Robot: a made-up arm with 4 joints.
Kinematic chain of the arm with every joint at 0, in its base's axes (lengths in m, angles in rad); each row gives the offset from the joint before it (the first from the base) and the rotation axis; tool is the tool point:
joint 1: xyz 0 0 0.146 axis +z
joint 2: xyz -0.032 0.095 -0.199 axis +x
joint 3: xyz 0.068 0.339 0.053 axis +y
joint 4: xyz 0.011 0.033 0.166 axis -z
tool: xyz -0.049 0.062 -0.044
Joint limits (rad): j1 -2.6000..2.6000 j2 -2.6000..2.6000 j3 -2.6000..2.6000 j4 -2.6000..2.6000
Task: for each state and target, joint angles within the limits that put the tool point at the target. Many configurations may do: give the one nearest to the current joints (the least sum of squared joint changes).
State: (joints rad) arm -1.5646 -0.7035 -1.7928 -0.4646
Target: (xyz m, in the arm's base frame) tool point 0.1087 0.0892 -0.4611
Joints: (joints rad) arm -1.3420 -1.3948 -1.8780 -0.4397
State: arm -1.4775 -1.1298 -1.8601 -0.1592
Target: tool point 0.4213 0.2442 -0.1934
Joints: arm -1.2171 -0.3225 -1.6173 -0.4080
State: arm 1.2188 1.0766 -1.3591 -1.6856
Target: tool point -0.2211 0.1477 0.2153
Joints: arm 0.6448 0.9713 -1.5139 -1.8143
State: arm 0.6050 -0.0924 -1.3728 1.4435
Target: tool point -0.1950 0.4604 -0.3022
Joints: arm 0.3422 -0.9037 -0.8448 1.0335
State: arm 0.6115 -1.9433 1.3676 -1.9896
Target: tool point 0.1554 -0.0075 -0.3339
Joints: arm 0.2973 -2.4019 1.2545 -2.0987
